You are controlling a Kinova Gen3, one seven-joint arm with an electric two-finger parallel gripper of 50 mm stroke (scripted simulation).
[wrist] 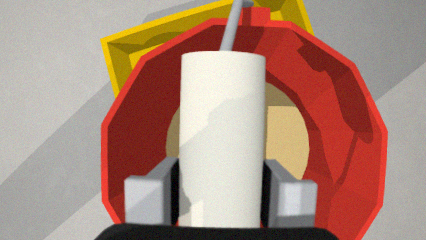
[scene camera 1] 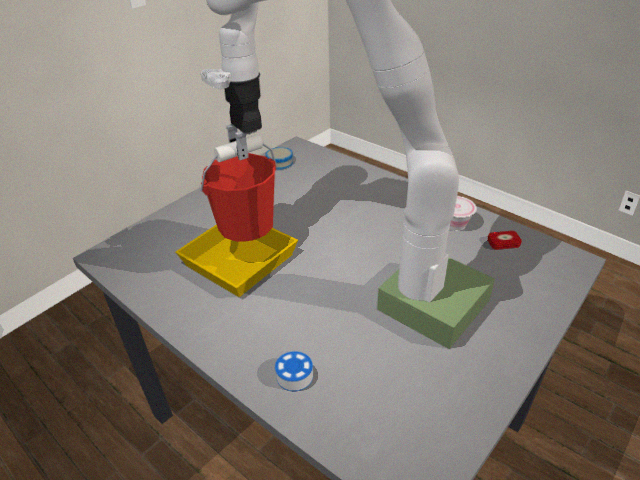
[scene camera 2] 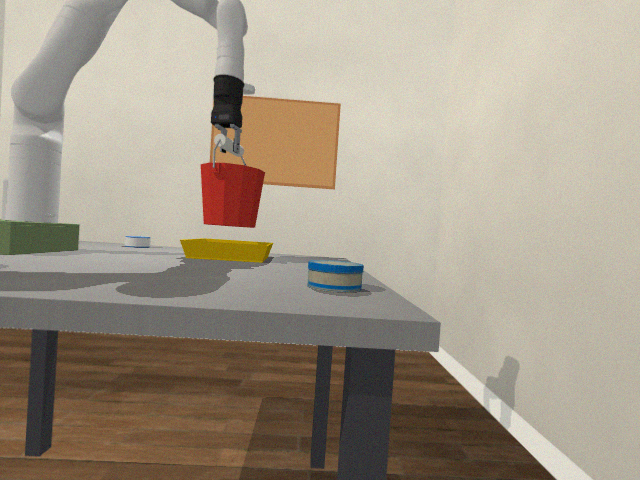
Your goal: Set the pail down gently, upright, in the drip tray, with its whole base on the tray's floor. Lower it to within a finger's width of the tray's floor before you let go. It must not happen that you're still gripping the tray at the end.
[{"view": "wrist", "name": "my gripper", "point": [220,182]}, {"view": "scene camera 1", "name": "my gripper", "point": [239,155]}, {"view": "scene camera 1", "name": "red pail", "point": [241,215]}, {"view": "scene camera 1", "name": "yellow drip tray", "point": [227,263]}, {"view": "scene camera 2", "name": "my gripper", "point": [229,152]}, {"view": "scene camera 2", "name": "red pail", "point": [231,193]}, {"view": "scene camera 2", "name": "yellow drip tray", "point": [214,249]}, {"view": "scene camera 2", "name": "blue-and-white tin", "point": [325,275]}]
